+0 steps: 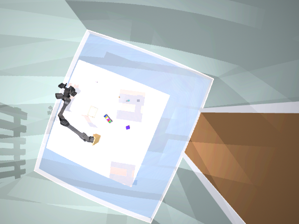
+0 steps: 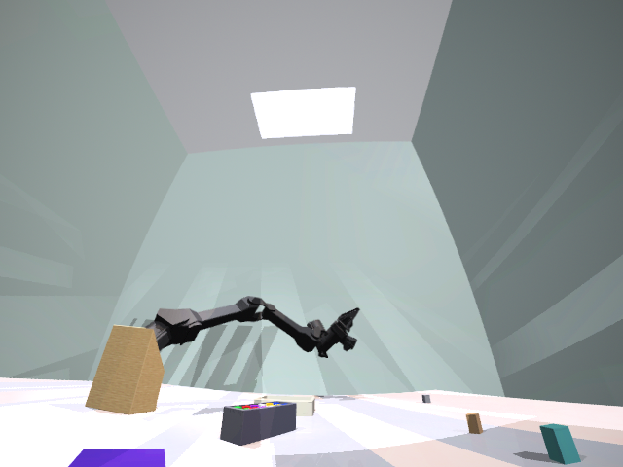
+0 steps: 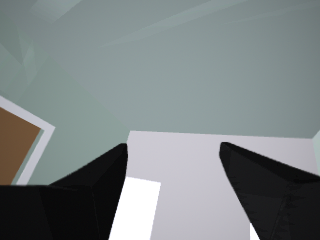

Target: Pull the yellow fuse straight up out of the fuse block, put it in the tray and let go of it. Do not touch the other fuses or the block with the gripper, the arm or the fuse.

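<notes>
Right now the yellow fuse is 410 mm to the right of my gripper tip, 270 mm below it and 200 mm behind it. From my gripper tip the other things lie so: blue fuse (400 mm to the right, 270 mm below, 190 mm behind); small grey piece (290 mm below, 160 mm ahead, 100 mm to the right); beige tray (300 mm below, 210 mm to the right, 210 mm behind).
</notes>
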